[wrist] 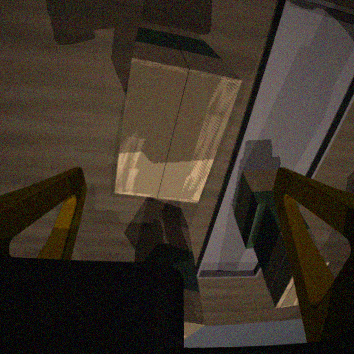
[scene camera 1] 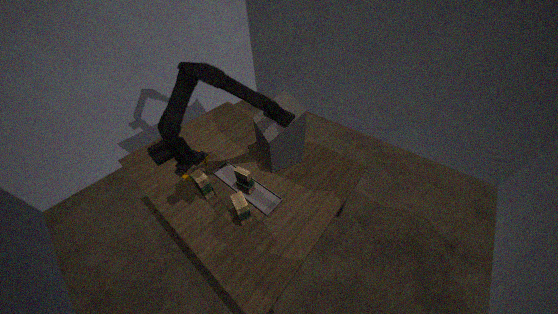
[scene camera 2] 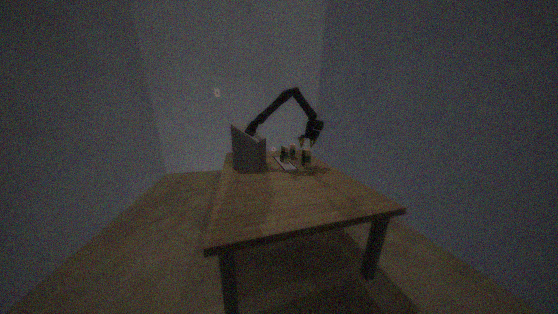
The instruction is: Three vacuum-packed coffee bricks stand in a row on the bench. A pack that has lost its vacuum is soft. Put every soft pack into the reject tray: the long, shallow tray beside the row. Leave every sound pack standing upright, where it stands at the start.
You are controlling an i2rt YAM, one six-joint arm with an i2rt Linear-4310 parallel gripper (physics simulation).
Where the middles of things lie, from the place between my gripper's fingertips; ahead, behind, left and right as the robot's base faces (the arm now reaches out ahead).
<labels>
My hand is 160 mm past the shallow reject tray (scene camera 1: 265, 200), 90 mm to the right of it and 170 mm above it.
</labels>
